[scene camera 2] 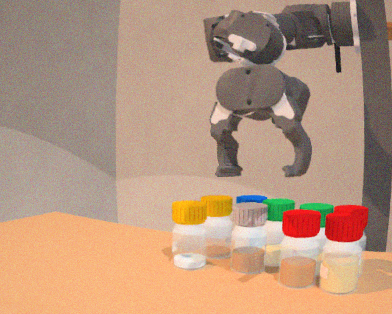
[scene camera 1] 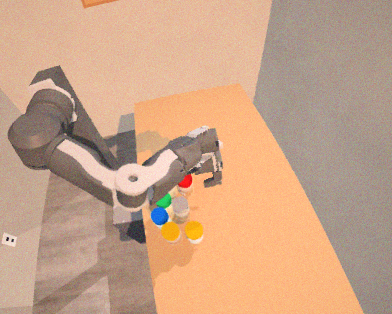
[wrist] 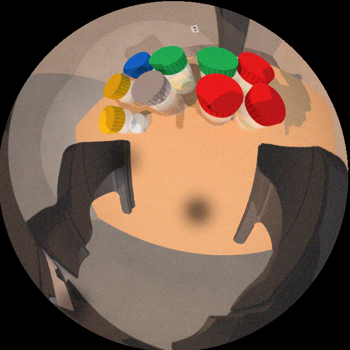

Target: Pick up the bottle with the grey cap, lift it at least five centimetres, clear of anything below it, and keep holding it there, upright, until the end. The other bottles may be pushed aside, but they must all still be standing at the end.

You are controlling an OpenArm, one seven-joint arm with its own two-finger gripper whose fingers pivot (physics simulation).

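The bottle with the grey cap (scene camera 1: 180,206) (scene camera 2: 249,240) (wrist: 151,88) stands upright on the table (scene camera 1: 260,225) (scene camera 2: 75,260) (wrist: 175,160), among the other bottles. My gripper (scene camera 1: 206,175) (scene camera 2: 261,173) (wrist: 182,185) is partly open, with nothing between its fingers. It hangs well above the caps in scene camera 2 and is up and right of the grey-capped bottle in scene camera 1. In the wrist view this bottle is beyond the fingertips, up and left of the gap between them.
Two yellow-capped bottles (scene camera 2: 189,235) (scene camera 2: 218,225), a blue-capped one (scene camera 2: 251,199) (wrist: 138,65), two green-capped ones (wrist: 169,59) (wrist: 217,62) and three red-capped ones (wrist: 219,95) (wrist: 265,105) (wrist: 256,68) stand close around it. The near green one is right behind the grey cap.
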